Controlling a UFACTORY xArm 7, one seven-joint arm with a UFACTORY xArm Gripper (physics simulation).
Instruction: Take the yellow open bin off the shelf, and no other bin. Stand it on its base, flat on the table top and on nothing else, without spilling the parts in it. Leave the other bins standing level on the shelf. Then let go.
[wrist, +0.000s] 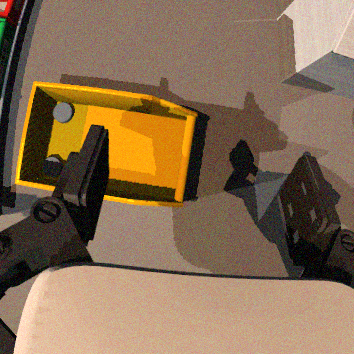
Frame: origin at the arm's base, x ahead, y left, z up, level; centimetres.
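Seen in the pictures: gripper, fingertip midpoint: (202, 162).
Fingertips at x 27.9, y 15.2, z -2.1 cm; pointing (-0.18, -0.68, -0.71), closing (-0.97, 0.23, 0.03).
Note:
Offsets run from my fingertips to a thing's top centre. "pt": to the spot under its first point. Level surfaces: height alone.
The yellow open bin {dy -2.9, dx +6.1, dz -14.1 cm} (137, 142) stands apart from the shelf, base down on the brown-grey table top {dz -21.6 cm} (135, 40), with its open top facing the camera. A round grey part {dy -7.9, dx +11.8, dz -20.3 cm} (63, 112) and a darker part {dy -1.6, dx +13.6, dz -20.3 cm} (53, 166) lie inside at its left end. My gripper (202, 162) is open, with nothing between its fingers. The left finger overlaps the bin in the view and hides some of its inside and near wall; the right finger is to the right of the bin. Whether either finger touches the bin cannot be told.
Parts of a red bin {pt dy -22.3, dx +19.1, dz -17.4 cm} (4, 9) and a green one below it show at the top left corner, behind a dark curved edge {pt dy -16.5, dx +18.2, dz -20.4 cm} (15, 55). A pale block-like object (320, 35) with a grey side is at the top right. Dark shadows fall right of the yellow bin.

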